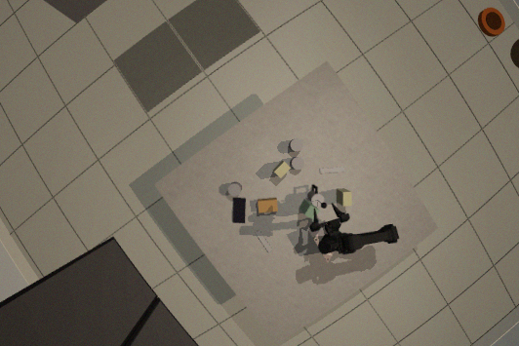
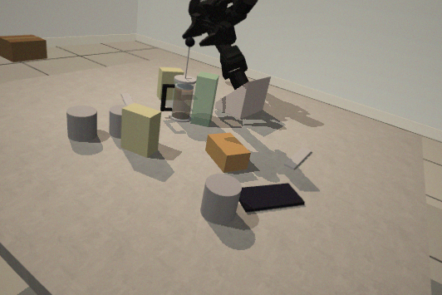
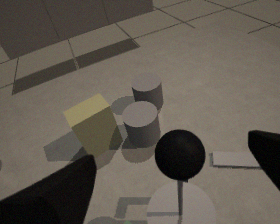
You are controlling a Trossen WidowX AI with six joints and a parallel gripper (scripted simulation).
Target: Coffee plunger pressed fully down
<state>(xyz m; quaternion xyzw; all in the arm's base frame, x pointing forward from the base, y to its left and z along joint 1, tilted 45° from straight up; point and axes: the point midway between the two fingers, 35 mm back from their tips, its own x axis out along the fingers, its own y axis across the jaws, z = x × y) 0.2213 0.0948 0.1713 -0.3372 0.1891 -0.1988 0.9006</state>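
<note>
My gripper tip is now 10 mm short of the coffee press, 10 mm to the left of it and 130 mm above it. Also, from my gripper tip: orange box: 80 mm ahead, 250 mm to the left, 230 mm below; dark slab: 130 mm ahead, 420 mm to the left, 250 mm below; green box: 40 mm behind, 60 mm to the left, 170 mm below.
</note>
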